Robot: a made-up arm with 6 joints. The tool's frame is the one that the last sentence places.
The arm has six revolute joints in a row. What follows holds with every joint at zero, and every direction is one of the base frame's.
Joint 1 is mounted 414.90 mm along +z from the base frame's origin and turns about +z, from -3.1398 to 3.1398 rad.
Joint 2 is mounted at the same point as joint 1 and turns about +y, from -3.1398 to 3.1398 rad.
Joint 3 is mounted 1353.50 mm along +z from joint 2 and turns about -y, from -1.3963 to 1.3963 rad.
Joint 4 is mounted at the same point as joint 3 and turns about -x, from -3.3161 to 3.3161 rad.
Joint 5 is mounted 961.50 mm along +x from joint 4 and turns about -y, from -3.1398 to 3.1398 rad.
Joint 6 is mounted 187.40 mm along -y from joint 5 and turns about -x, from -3.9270 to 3.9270 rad.
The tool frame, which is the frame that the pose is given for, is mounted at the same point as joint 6; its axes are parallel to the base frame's.
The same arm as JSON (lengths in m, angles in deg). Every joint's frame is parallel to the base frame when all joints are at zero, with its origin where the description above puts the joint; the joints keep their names.
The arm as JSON. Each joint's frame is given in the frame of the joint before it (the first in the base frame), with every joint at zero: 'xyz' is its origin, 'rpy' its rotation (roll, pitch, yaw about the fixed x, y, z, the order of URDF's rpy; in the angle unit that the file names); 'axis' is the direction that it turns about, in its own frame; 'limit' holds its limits. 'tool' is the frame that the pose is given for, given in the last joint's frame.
{"units": {"length": "m", "angle": "deg"}, "joints": [{"name": "joint 1", "type": "revolute", "origin": {"xyz": [0.0, 0.0, 0.4149], "rpy": [0.0, 0.0, 0.0]}, "axis": "+z", "limit": {"lower": -179.9, "upper": 179.9}}, {"name": "joint 2", "type": "revolute", "origin": {"xyz": [0.0, 0.0, 0.0], "rpy": [0.0, 0.0, 0.0]}, "axis": "+y", "limit": {"lower": -179.9, "upper": 179.9}}, {"name": "joint 3", "type": "revolute", "origin": {"xyz": [0.0, 0.0, 1.3535], "rpy": [0.0, 0.0, 0.0]}, "axis": "-y", "limit": {"lower": -80.0, "upper": 80.0}}, {"name": "joint 4", "type": "revolute", "origin": {"xyz": [0.0, 0.0, 0.0], "rpy": [0.0, 0.0, 0.0]}, "axis": "-x", "limit": {"lower": -190.0, "upper": 190.0}}, {"name": "joint 5", "type": "revolute", "origin": {"xyz": [0.9615, 0.0, 0.0], "rpy": [0.0, 0.0, 0.0]}, "axis": "-y", "limit": {"lower": -179.9, "upper": 179.9}}, {"name": "joint 6", "type": "revolute", "origin": {"xyz": [0.0, -0.1874, 0.0], "rpy": [0.0, 0.0, 0.0]}, "axis": "-x", "limit": {"lower": -225.0, "upper": 225.0}}], "tool": {"origin": {"xyz": [0.0, 0.0, 0.0], "rpy": [0.0, 0.0, 0.0]}}}
